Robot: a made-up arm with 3 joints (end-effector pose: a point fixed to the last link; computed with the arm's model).
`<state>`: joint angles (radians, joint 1 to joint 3).
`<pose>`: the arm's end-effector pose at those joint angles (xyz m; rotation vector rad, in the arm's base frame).
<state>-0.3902 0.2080 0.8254</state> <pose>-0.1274 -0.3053 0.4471 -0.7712 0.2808 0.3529</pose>
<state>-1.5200 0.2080 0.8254</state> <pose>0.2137 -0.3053 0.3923 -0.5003 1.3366 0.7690</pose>
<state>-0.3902 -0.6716 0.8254</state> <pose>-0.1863 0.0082 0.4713 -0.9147 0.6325 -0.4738</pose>
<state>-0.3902 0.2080 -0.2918</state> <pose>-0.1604 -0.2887 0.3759 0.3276 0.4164 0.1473</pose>
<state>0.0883 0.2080 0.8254</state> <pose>-0.2496 -0.3053 0.3551 -0.8310 -0.1688 0.1597</pose>
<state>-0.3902 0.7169 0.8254</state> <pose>0.0091 -0.4236 0.3910 -0.6406 0.0591 0.8120</pose>
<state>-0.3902 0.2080 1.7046</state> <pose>-0.1187 -0.2608 0.4927 -1.6338 0.1138 0.4806</pose>
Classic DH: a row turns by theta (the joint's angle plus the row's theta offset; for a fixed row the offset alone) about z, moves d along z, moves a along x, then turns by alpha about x. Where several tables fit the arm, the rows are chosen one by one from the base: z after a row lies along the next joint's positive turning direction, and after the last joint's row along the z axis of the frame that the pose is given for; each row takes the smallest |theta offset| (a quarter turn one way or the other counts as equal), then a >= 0, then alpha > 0; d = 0 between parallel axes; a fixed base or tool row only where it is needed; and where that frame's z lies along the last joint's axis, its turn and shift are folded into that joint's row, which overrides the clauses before.
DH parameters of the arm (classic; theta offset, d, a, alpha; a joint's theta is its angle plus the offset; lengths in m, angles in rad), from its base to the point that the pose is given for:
base (fixed): 0 0.1506 0 1.5708
joint 1: 0 0.0809 0.0707 -1.5708
joint 2: -1.5708 0.2001 0.0862 1.5708
joint 3: 0 0.3411 0.0671 -1.5708
tool (fixed): 1.5708 -0.0349 0 0

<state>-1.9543 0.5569 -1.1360</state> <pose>0.1810 -0.3315 0.2664 1.2586 1.9727 -0.7820</pose>
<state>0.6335 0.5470 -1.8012</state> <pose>-0.2469 -0.2898 0.1464 1.5198 0.0340 0.9018</pose>
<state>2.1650 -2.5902 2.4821</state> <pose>-0.4090 0.1443 0.2758 0.3257 0.7369 -0.7883</pose>
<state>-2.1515 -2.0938 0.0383</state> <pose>0.0815 0.2918 -0.0310 -2.1161 1.2371 -1.1124</pose>
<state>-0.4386 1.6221 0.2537</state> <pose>0.3022 -0.4134 0.2111 0.1599 0.1323 1.6142</pose>
